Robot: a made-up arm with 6 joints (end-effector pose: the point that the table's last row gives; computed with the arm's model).
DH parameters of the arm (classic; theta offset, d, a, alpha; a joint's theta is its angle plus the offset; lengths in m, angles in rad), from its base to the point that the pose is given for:
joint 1: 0 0.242 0 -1.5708
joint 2: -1.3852 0 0.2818 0
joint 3: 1.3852 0 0.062 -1.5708
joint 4: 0 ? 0 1.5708
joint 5: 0 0 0.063 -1.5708
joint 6: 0 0.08 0 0
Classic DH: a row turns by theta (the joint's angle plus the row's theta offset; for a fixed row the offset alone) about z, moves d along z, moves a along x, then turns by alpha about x.
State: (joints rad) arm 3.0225 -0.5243 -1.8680 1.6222 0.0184 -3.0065
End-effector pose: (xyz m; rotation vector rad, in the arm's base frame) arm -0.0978 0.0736 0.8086 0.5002 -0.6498 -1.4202
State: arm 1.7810 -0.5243 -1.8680 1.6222 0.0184 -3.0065
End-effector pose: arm 0.0380 0.1164 0.8086 0.0363 -1.0287 -2.5673
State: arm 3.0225 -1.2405 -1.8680 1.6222 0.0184 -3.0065
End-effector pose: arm 0.2974 0.0263 0.7389 0.0372 -0.0166 -1.5029
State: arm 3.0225 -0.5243 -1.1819 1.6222 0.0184 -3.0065
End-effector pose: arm -0.2422 0.0909 0.6142 0.9312 -1.2426 -1.2053
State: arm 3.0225 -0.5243 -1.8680 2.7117 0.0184 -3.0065
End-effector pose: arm -0.1404 0.0426 0.7727 0.0720 -0.7341 -0.3922
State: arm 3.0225 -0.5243 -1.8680 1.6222 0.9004 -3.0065
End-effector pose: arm -0.1169 -0.0097 0.8247 1.1215 -0.0217 -1.0177
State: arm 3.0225 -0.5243 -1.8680 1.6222 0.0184 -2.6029
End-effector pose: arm -0.0978 0.0736 0.8086 0.3446 -0.7059 -1.0390
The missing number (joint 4, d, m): 0.275
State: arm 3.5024 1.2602 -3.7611 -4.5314 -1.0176 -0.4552
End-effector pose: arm -0.4112 -0.0488 0.5145 -1.2878 -0.2601 1.1088
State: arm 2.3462 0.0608 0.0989 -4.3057 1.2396 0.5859
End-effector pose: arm -0.1021 0.0318 0.1460 2.1695 -0.3497 -1.2276
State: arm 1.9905 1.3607 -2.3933 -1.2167 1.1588 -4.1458
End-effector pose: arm -0.2107 0.5829 0.1009 -2.3430 -0.5623 -1.3234
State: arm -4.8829 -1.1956 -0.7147 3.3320 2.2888 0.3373
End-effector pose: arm 0.0125 -0.0408 0.6344 0.7867 -0.9055 1.5142
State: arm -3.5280 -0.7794 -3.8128 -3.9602 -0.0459 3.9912
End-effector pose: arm 0.4899 -0.1468 0.5014 0.2683 1.3992 -0.2692
